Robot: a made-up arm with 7 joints.
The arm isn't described. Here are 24 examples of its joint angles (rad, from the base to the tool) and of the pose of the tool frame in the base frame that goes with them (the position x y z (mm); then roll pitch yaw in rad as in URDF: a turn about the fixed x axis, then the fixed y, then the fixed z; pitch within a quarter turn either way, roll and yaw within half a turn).
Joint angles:
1: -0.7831 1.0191 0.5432 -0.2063 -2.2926 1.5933 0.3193
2: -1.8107 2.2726 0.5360 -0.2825 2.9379 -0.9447 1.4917
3: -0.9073 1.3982 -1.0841 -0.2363 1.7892 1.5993 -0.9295
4: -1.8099 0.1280 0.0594 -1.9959 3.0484 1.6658 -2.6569
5: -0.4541 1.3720 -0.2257 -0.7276 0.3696 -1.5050 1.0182
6: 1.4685 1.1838 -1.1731 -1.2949 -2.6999 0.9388 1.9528
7: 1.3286 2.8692 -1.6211 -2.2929 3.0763 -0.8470 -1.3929
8: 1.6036 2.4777 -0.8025 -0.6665 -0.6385 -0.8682 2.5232
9: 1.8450 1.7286 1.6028 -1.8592 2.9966 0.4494 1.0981
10: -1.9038 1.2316 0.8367 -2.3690 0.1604 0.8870 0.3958
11: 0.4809 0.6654 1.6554 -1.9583 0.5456 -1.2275 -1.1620
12: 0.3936 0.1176 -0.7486 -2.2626 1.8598 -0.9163 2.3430
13: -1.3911 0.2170 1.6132 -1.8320 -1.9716 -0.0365 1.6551
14: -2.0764 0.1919 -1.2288 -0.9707 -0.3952 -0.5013 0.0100
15: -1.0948 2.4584 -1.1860 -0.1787 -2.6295 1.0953 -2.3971
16: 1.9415 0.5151 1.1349 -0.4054 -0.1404 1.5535 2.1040
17: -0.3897 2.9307 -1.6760 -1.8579 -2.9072 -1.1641 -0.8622
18: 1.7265 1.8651 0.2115 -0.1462 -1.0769 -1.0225 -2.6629
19: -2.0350 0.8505 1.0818 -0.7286 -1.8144 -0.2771 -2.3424
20: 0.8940 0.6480 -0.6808 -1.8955 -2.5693 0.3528 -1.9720
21: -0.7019 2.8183 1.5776 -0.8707 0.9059 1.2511 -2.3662
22: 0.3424 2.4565 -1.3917 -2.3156 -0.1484 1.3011 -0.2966
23: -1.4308 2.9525 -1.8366 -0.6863 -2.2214 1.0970 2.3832
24: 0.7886 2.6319 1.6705 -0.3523 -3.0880 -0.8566 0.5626
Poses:
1: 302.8 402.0 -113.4 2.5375 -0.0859 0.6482
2: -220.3 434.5 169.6 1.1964 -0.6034 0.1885
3: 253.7 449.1 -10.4 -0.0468 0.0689 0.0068
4: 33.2 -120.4 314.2 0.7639 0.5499 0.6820
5: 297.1 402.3 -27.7 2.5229 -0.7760 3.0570
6: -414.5 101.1 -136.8 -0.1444 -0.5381 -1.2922
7: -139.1 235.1 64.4 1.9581 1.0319 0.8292
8: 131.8 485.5 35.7 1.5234 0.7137 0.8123
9: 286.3 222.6 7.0 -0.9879 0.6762 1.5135
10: -196.5 82.8 157.8 -2.7052 0.6977 -2.8755
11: -31.4 323.3 116.4 -2.5739 0.3567 -0.5884
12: 196.2 -160.5 -133.9 1.4335 0.2688 -1.3575
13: 196.5 305.1 57.9 -1.9689 -0.4322 -2.8451
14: 278.6 -370.8 133.8 1.2601 0.7470 2.8278
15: -198.4 392.2 270.0 2.3075 -0.2963 -1.2964
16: -463.1 126.2 184.3 -2.0763 -0.6311 -0.0238
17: -14.9 355.7 71.0 2.7473 -1.0240 -0.6758
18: -26.1 492.2 151.0 0.9971 -0.8972 1.3857
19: 241.6 275.8 341.2 2.9119 0.4537 0.6609
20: 7.2 -36.5 -354.4 -1.0978 0.1146 1.1921
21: -313.5 -46.3 375.1 2.8813 0.2598 -0.2064
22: -28.2 224.8 -157.7 -1.2315 1.0215 -2.9825
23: -310.5 374.4 129.3 2.3959 0.4458 -0.2942
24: 278.5 203.4 382.6 -2.7259 1.1009 1.7950
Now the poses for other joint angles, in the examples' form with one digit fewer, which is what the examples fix.
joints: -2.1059 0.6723 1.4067 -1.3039 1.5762 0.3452 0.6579
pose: 152 318 275 2.322 0.168 0.536
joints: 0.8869 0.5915 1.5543 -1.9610 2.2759 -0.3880 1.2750
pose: -28 332 89 -2.727 0.678 2.040
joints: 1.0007 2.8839 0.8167 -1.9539 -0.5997 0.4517 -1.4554
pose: 318 -96 -98 -1.152 0.383 0.989
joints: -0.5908 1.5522 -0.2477 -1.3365 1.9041 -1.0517 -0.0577
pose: 356 242 106 -2.797 -0.203 3.047
